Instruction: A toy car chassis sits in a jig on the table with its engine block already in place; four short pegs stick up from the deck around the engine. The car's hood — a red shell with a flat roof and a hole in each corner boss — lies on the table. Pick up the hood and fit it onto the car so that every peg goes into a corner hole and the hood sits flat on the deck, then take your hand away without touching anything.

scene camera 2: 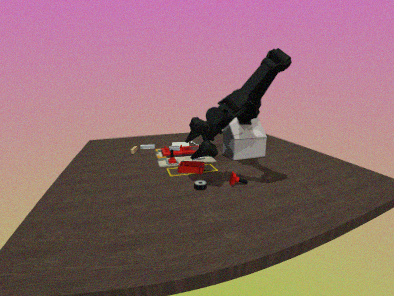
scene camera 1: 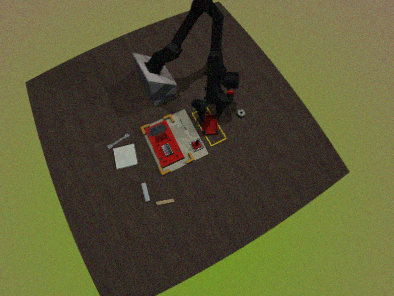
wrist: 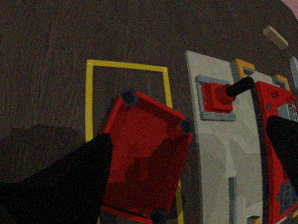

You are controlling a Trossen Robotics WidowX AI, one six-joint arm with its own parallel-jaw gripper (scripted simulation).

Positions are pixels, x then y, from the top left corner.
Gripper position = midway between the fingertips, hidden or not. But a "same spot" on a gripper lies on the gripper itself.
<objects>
my gripper: scene camera 2 188, 150; scene camera 1; wrist
same spot on my gripper: (wrist: 77, 181) = (scene camera 1: 220, 111)
</objects>
